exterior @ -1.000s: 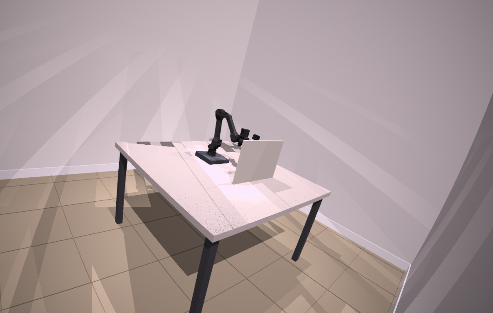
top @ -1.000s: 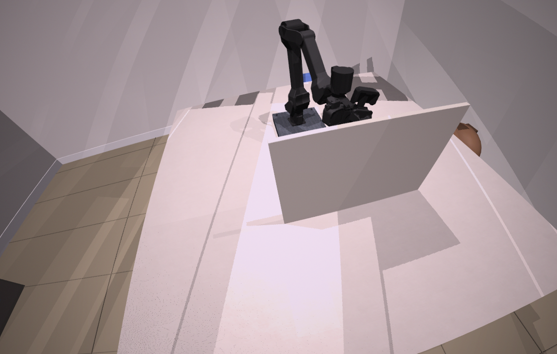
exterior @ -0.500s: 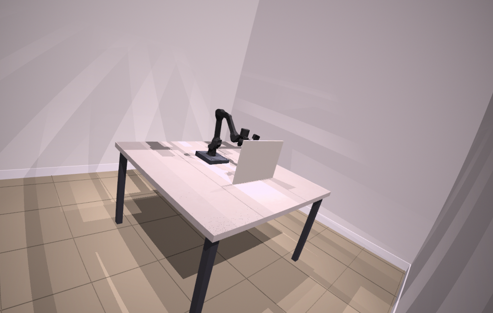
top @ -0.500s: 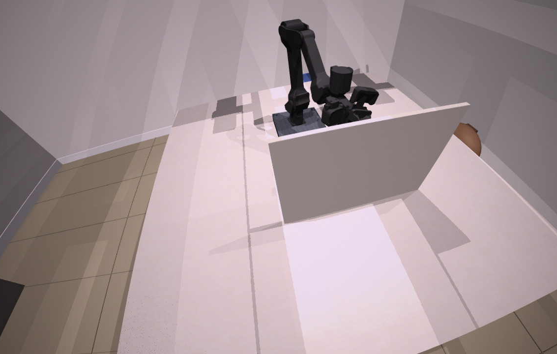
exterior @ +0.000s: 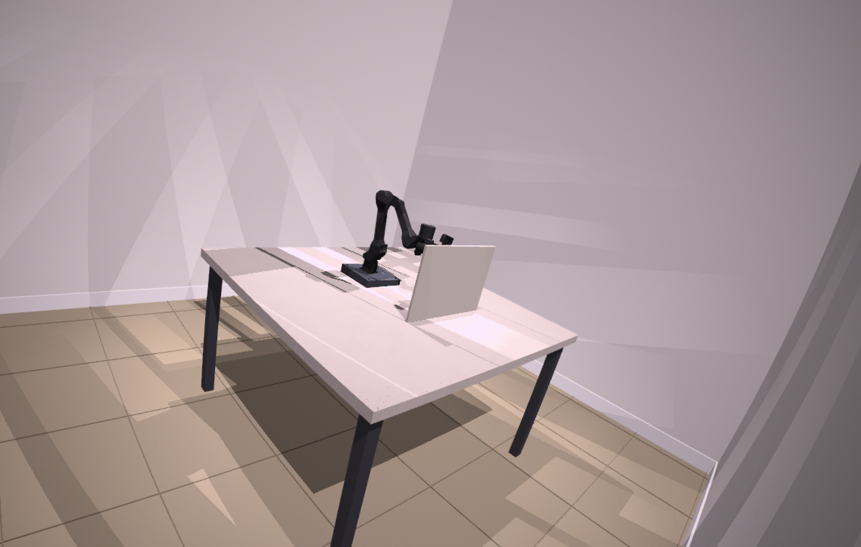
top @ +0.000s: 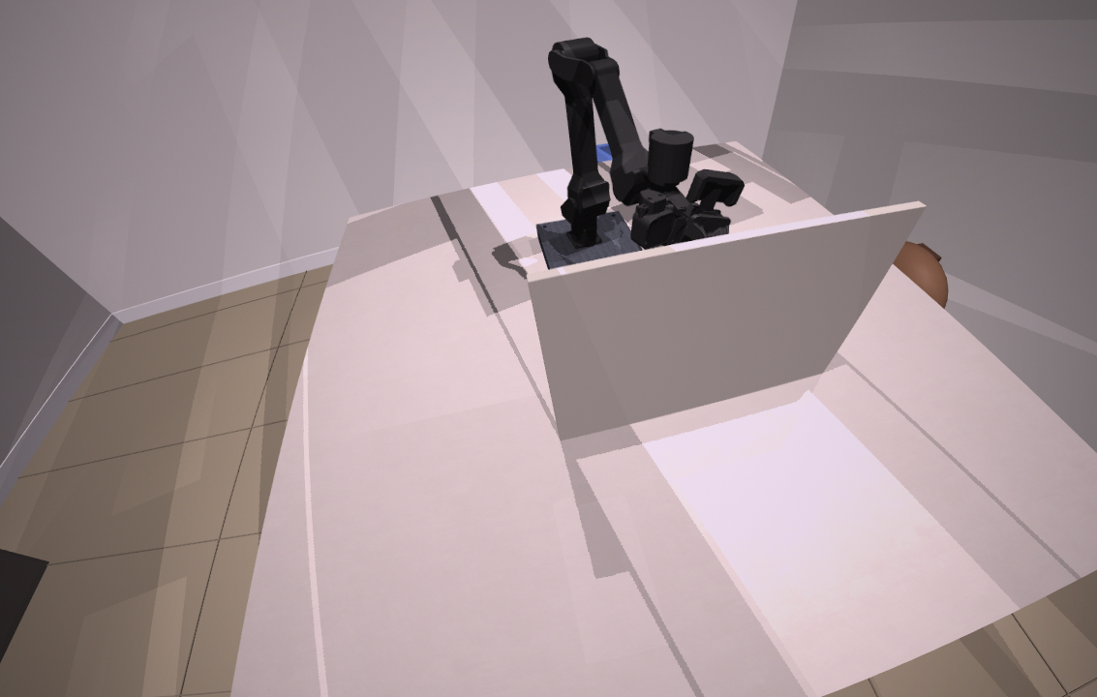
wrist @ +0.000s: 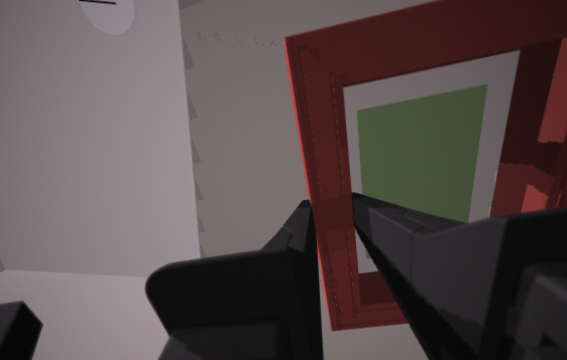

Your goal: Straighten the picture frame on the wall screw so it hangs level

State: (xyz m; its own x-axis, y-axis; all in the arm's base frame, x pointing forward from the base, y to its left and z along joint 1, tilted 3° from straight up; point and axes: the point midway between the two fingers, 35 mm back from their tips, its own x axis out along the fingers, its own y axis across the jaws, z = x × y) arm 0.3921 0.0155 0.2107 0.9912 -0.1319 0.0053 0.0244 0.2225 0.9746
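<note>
My gripper tip is now 1 cm short of the picture frame, 1 cm to the left of it and 5 cm above it. Also, from my gripper tip: wall panel 2 cm ahead, 8 cm below.
</note>
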